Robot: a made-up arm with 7 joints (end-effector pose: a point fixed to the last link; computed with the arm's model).
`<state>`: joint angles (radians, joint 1 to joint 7).
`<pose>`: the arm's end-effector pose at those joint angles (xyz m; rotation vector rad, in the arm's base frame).
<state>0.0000 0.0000 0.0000 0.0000 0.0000 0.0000 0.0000</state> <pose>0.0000 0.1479 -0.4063 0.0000 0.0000 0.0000</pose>
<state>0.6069 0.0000 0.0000 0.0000 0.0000 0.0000 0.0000</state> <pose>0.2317 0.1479 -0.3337 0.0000 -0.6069 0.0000</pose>
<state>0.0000 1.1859 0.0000 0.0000 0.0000 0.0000 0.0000</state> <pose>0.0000 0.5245 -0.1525 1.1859 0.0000 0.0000</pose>
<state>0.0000 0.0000 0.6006 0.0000 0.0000 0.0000 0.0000</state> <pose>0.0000 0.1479 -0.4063 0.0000 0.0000 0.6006</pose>
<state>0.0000 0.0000 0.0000 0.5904 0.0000 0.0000 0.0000</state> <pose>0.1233 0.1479 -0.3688 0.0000 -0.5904 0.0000</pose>
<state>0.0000 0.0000 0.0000 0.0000 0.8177 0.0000 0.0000</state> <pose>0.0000 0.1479 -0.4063 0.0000 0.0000 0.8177</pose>
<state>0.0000 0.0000 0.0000 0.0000 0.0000 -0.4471 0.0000</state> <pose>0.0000 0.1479 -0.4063 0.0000 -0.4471 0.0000</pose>
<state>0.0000 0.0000 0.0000 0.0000 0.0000 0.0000 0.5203</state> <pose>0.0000 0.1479 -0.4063 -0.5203 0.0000 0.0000</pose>
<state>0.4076 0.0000 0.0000 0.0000 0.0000 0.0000 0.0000</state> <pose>0.1611 0.1479 -0.3730 0.0000 -0.4076 0.0000</pose>
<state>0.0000 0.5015 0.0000 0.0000 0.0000 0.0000 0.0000</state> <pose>0.0000 0.3432 -0.3563 0.5015 0.0000 0.0000</pose>
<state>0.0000 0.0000 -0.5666 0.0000 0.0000 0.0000 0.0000</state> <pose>0.0000 0.1479 -0.4063 0.0000 0.0000 -0.5666</pose>
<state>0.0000 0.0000 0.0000 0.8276 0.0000 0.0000 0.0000</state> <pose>0.1630 0.1479 -0.3347 0.0000 -0.8276 0.0000</pose>
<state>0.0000 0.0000 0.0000 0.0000 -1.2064 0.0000 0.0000</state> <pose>0.0000 0.1479 -0.4063 0.0000 0.0000 -1.2064</pose>
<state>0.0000 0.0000 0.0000 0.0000 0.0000 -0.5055 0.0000</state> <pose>0.0000 0.1479 -0.4063 0.0000 -0.5055 0.0000</pose>
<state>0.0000 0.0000 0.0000 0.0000 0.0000 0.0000 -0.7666</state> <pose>0.0000 0.1479 -0.4063 0.7666 0.0000 0.0000</pose>
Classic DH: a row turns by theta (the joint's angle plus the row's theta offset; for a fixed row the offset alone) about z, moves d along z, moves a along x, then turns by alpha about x. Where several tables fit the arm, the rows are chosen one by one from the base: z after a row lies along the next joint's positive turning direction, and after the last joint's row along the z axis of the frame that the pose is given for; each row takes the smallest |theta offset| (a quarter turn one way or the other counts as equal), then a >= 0, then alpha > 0; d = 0 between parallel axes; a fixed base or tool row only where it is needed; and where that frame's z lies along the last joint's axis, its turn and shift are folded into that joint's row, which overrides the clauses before.
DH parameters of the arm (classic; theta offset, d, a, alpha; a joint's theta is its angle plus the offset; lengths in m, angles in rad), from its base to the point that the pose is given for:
base (fixed): 0 0 0 1.5708
joint 1: 1.5708 -0.1479 0 1.5708
joint 2: 1.5708 0 0 1.5708
joint 3: 1.5708 -0.1849 0 1.5708
joint 4: 0 0 0 -1.5708
joint 5: 0 -0.2214 0 -1.5708
joint 6: -1.5708 0 0 1.5708
joint 7: 1.5708 0 0 1.5708
tool (fixed): -1.5708 0 0 0

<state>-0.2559 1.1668 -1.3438 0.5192 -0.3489 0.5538 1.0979</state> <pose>-0.0385 0.4526 -0.2449 0.1355 1.6867 -0.8345</pose>
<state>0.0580 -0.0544 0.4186 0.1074 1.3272 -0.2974 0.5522</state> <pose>0.0451 0.1355 -0.4030 -0.2804 -0.7914 1.6083</pose>
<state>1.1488 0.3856 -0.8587 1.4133 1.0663 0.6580 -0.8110</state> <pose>0.3010 0.0771 0.0215 0.1464 -1.3969 -0.0940</pose>
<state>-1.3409 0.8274 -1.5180 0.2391 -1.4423 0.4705 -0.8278</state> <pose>-0.3005 0.4069 -0.0732 1.2852 0.4044 2.8153</pose>
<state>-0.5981 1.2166 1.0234 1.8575 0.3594 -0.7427 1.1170</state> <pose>0.1632 0.3255 0.0433 0.4391 -1.3719 -2.0782</pose>
